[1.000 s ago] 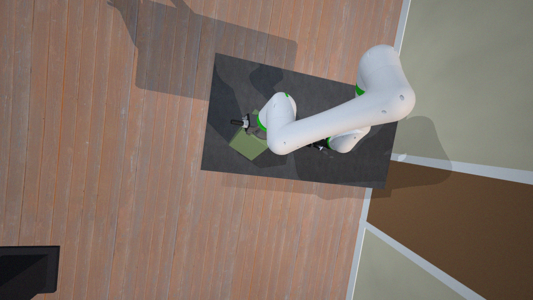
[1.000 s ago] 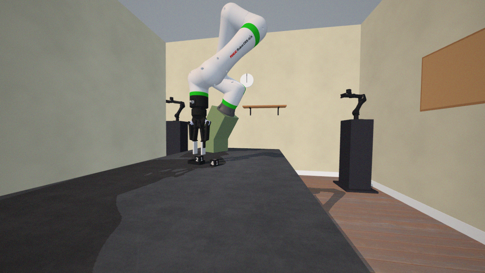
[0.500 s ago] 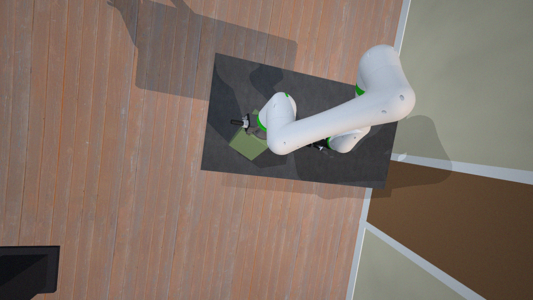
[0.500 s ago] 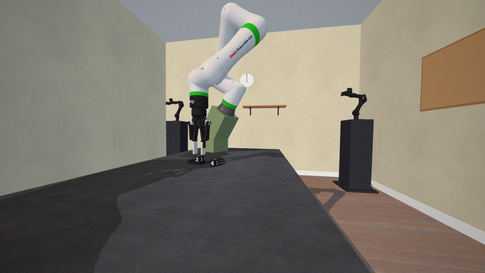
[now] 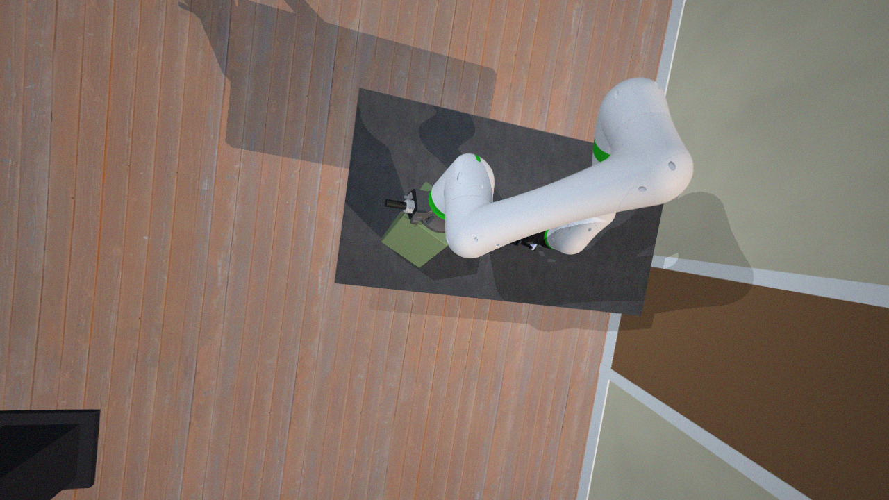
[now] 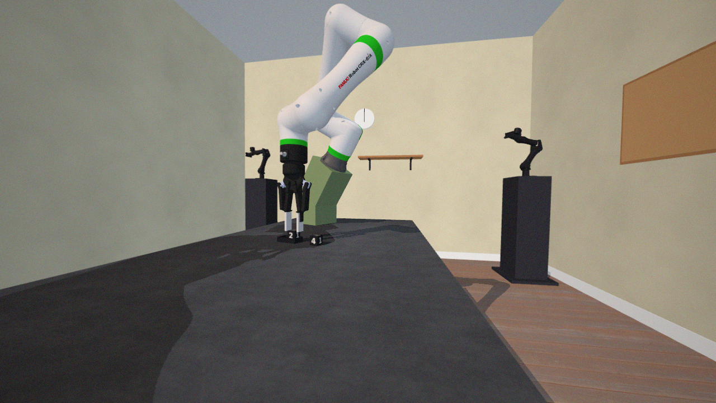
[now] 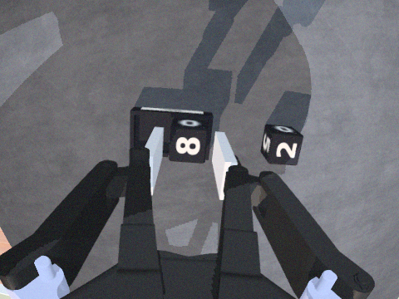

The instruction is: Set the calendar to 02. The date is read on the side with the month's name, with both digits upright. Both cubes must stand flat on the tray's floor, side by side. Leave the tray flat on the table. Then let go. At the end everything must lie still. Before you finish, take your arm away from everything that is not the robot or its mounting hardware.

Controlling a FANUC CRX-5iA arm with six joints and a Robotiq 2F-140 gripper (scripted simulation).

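Right now my hand is 60 mm above the black tray, 20 mm to the left of it and 10 mm past it. From my hand the other things lie so: black number cube: 90 mm to the left, 50 mm below, 20 mm ahead.
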